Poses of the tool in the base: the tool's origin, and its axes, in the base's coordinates. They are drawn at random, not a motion.
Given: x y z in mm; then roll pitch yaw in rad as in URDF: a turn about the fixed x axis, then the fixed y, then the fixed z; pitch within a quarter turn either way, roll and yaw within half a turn.
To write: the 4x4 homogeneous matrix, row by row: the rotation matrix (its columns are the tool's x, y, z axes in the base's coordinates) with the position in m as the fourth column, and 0 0 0 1 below. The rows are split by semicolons. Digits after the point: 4 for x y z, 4 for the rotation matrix.
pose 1, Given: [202.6, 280.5, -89.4, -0.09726, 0.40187, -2.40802]
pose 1, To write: -0.6836, 0.6946, -0.2241, 0.2026; -0.6162, -0.7138, -0.3328, 0.2805; -0.3911, -0.0894, 0.9160, -0.0894; 0, 0, 0, 1
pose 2, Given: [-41.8, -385.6, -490.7, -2.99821, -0.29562, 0.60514]
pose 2, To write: 0.7867, 0.5973, 0.1559, -0.0418; 0.5442, -0.7903, 0.2815, -0.3856; 0.2913, -0.1367, -0.9468, -0.4907; 0, 0, 0, 1
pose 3, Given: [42.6, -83.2, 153.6, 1.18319, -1.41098, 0.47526]
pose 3, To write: 0.1415, -0.9857, 0.0918, 0.0426; 0.0728, -0.0821, -0.9940, -0.0832; 0.9873, 0.1473, 0.0601, 0.1536; 0, 0, 0, 1
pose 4, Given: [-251.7, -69.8, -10.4, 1.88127, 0.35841, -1.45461]
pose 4, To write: 0.1086, -0.2647, -0.9582, -0.2517; -0.9301, -0.3672, -0.0039, -0.0698; -0.3508, 0.8917, -0.2861, -0.0104; 0, 0, 0, 1
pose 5, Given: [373.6, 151.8, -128.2, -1.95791, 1.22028, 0.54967]
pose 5, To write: 0.2928, -0.5444, -0.7861, 0.3736; 0.1794, -0.7762, 0.6044, 0.1518; -0.9392, -0.3180, -0.1296, -0.1282; 0, 0, 0, 1
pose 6, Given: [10.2, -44.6, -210.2, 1.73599, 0.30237, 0.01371]
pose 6, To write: 0.9545, 0.2960, -0.0354, 0.0102; 0.0131, -0.1604, -0.9870, -0.0446; -0.2978, 0.9416, -0.1570, -0.2102; 0, 0, 0, 1
